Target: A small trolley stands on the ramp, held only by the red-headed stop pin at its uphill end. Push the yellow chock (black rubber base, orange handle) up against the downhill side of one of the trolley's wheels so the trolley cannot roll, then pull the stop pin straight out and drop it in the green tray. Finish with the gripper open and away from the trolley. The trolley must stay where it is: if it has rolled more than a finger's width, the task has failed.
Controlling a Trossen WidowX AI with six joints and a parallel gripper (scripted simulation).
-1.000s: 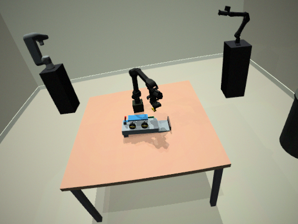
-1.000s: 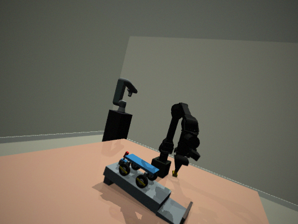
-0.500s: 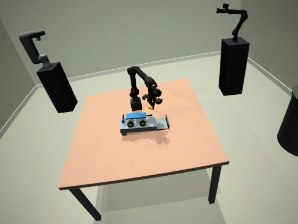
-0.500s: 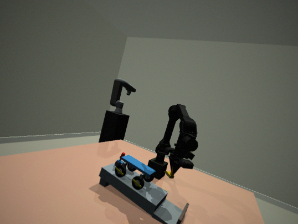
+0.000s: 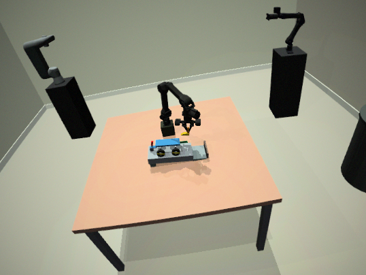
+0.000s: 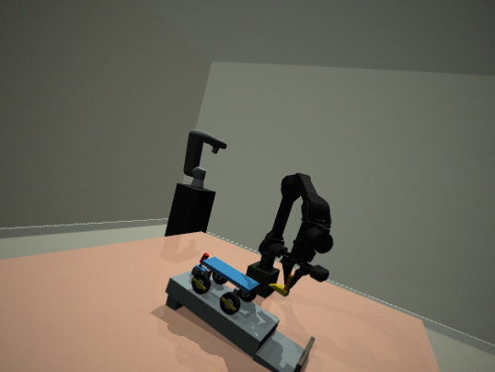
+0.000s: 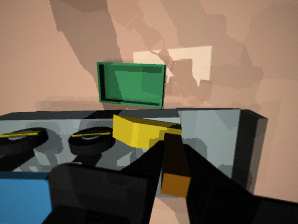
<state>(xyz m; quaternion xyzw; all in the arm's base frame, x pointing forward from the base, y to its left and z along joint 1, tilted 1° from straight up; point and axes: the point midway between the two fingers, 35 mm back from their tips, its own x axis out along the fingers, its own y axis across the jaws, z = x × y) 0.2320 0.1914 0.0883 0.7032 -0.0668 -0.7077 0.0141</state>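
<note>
My gripper tip is 90 mm short of the stop pin, 270 mm to the left of it and 20 mm above it. Round my gripper tip: green tray (30 mm behind, 80 mm to the right, 160 mm below); yellow chock (20 mm to the right, 10 mm below); upright end plate (80 mm ahead, 120 mm to the left, 130 mm below).
</note>
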